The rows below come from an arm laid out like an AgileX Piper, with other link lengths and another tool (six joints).
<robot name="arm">
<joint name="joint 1" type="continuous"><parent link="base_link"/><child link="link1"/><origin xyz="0 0 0.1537" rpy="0 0 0"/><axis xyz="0 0 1"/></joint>
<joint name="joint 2" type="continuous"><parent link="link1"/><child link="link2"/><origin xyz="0 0 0" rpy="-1.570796 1.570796 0"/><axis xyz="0 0 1"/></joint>
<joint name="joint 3" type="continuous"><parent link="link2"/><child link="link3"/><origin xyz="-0.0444 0.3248 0" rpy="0 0 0"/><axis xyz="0 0 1"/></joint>
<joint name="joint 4" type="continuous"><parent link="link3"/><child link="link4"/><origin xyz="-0.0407 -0.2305 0" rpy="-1.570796 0 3.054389"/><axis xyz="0 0 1"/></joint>
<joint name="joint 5" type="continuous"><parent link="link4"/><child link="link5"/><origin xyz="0 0 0" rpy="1.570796 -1.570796 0"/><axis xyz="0 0 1"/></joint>
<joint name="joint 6" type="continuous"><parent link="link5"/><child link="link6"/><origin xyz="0.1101 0 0" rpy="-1.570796 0 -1.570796"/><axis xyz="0 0 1"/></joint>
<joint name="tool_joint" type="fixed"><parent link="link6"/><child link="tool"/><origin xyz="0.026 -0.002 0.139" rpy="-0.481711 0 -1.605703"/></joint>
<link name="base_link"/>
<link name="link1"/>
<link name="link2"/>
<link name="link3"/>
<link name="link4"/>
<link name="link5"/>
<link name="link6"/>
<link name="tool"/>
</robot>
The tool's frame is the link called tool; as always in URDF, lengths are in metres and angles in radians. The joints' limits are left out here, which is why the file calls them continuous.
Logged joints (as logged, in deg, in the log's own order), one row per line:
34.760 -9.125 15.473 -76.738 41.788 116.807
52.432 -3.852 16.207 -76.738 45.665 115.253
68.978 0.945 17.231 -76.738 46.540 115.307
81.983 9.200 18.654 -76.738 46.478 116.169
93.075 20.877 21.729 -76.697 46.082 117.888
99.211 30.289 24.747 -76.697 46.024 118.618
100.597 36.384 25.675 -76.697 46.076 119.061
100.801 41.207 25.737 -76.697 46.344 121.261
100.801 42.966 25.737 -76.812 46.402 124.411
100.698 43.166 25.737 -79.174 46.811 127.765
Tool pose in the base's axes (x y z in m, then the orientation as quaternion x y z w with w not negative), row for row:
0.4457 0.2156 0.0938 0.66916 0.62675 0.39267 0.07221
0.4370 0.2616 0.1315 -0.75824 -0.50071 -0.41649 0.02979
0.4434 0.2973 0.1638 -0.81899 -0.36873 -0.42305 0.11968
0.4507 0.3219 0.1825 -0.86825 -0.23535 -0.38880 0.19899
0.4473 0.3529 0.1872 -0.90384 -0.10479 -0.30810 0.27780
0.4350 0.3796 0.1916 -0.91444 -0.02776 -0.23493 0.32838
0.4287 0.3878 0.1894 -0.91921 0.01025 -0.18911 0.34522
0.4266 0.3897 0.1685 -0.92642 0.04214 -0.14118 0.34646
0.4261 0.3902 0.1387 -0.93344 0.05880 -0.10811 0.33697
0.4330 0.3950 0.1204 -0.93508 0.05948 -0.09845 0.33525
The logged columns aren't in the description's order. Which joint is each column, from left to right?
Columns, left to right: joint 4, joint 6, joint 1, joint 3, joint 5, joint 2.
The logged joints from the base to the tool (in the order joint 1, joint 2, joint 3, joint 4, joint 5, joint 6), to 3 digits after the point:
15.473 116.807 -76.738 34.760 41.788 -9.125
16.207 115.253 -76.738 52.432 45.665 -3.852
17.231 115.307 -76.738 68.978 46.540 0.945
18.654 116.169 -76.738 81.983 46.478 9.200
21.729 117.888 -76.697 93.075 46.082 20.877
24.747 118.618 -76.697 99.211 46.024 30.289
25.675 119.061 -76.697 100.597 46.076 36.384
25.737 121.261 -76.697 100.801 46.344 41.207
25.737 124.411 -76.812 100.801 46.402 42.966
25.737 127.765 -79.174 100.698 46.811 43.166

